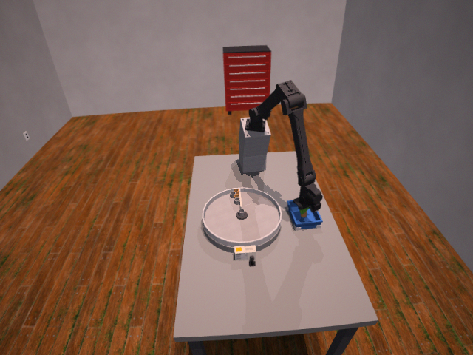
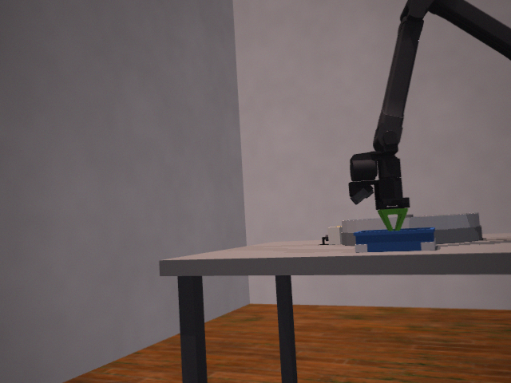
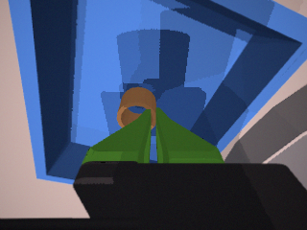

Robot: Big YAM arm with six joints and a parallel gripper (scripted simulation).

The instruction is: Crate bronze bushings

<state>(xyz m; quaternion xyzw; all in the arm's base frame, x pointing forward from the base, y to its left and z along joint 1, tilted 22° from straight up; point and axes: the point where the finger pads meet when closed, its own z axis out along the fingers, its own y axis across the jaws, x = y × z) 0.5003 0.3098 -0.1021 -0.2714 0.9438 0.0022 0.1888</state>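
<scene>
The blue crate is 1 cm behind my hand, 1 cm to the left of it and 1 cm below it. Also, from my hand: turning table (7 cm ahead, 33 cm to the right, 1 cm above).
</scene>
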